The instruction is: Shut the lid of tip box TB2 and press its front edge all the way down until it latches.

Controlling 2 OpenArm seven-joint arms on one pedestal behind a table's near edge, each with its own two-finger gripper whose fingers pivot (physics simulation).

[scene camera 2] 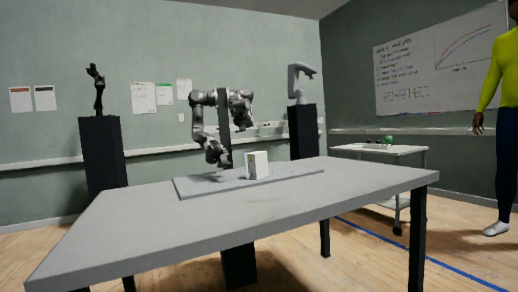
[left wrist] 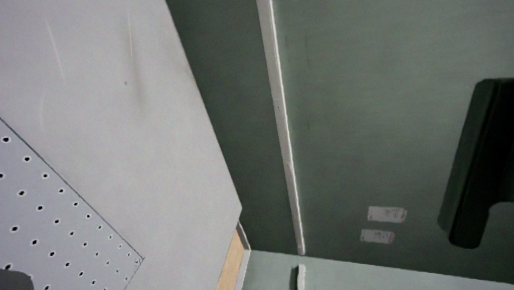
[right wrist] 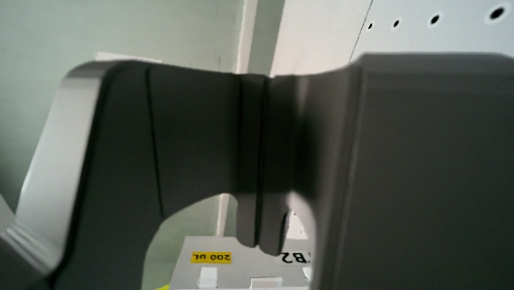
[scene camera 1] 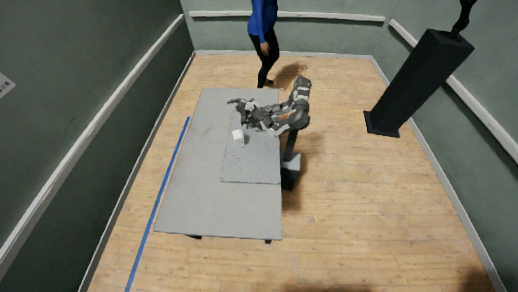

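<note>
Tip box TB2 (scene camera 1: 238,136) (scene camera 2: 259,165) (right wrist: 240,250) is a white box standing on end on the perforated grey plate (scene camera 2: 295,175). Its labelled face, with a yellow "200 uL" label and "TB2", shows in the right wrist view beyond the fingertips. That view cuts off the rest of the box, so whether the lid is latched cannot be told. My right gripper (right wrist: 259,246) (scene camera 2: 226,163) is shut and empty, low over the plate beside the box and apart from it. My left gripper (left wrist: 240,260) (scene camera 2: 245,125) is wide open and empty, raised higher, nearer the pedestal.
The grey table (scene camera 1: 215,210) (scene camera 2: 190,230) extends around the plate. A person in blue (scene camera 1: 265,30) stands beyond the table's far end. A person in yellow (scene camera 2: 500,75) stands at the right near a white cart (scene camera 2: 350,149). Black pedestals (scene camera 2: 102,155) stand behind.
</note>
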